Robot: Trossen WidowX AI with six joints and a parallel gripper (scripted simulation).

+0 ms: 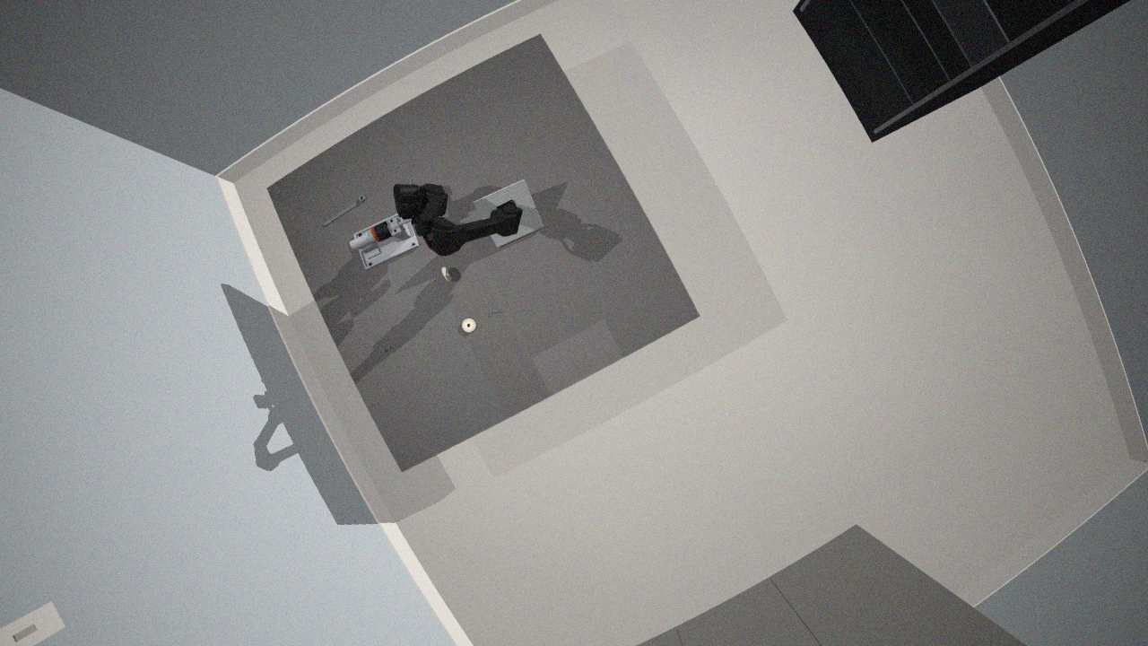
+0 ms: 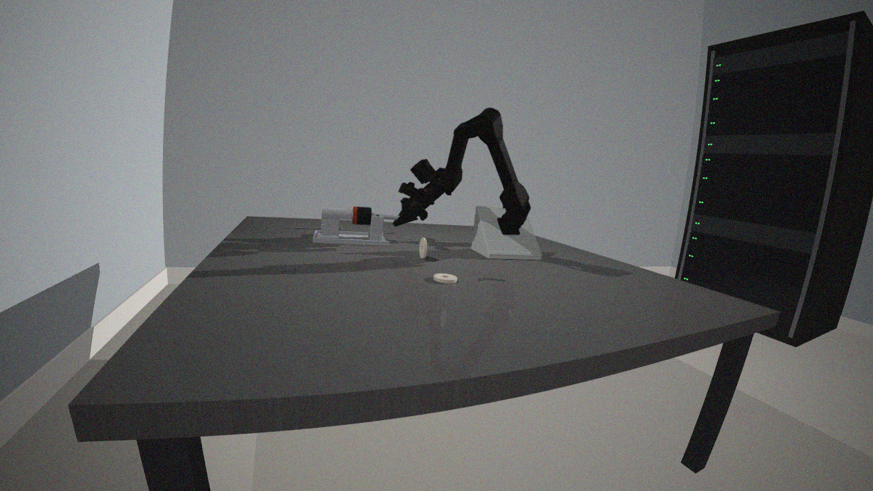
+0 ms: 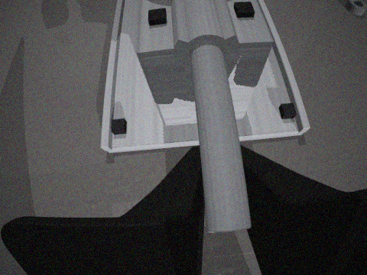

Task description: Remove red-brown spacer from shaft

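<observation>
My gripper tip is 60 mm short of the pale shaft and 20 mm below it. Round my gripper tip: small grey part: 320 mm ahead, 370 mm to the left, 50 mm below; red-brown spacer: 130 mm ahead, 10 mm to the right, 20 mm above; cream disc: 30 mm behind, 230 mm to the left, 30 mm below.
</observation>
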